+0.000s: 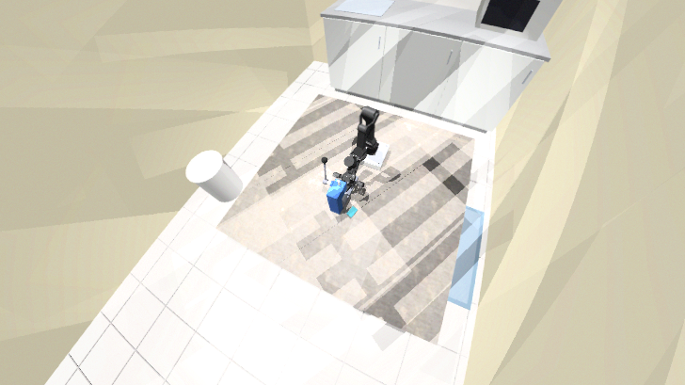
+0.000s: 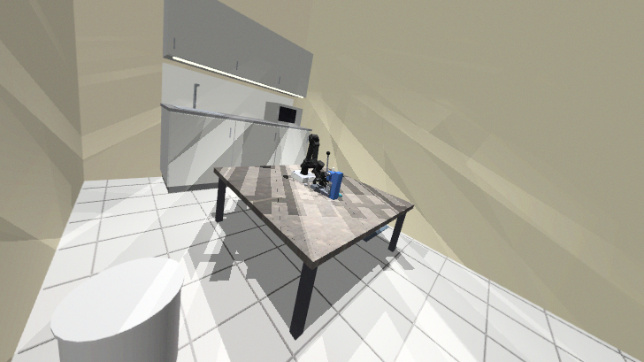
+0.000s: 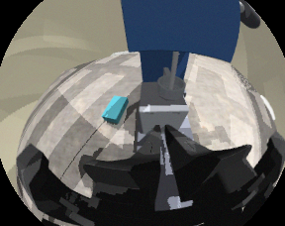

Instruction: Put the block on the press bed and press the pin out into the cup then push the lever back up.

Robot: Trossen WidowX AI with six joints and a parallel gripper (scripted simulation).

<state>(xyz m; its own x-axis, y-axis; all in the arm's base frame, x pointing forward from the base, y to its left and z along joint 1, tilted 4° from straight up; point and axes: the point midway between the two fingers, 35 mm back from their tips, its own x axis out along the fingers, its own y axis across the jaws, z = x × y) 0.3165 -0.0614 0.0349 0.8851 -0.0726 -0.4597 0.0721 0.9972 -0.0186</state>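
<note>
Now: gripper tip 20 mm below the round pin, 20 mm short of it and 10 mm to the left of it. The rest, counted from my gripper tip: small cup: 80 mm to the left, 70 mm ahead, 40 mm below; then grey lever: 220 mm above, 70 mm to the right, 10 mm ahead.
</note>
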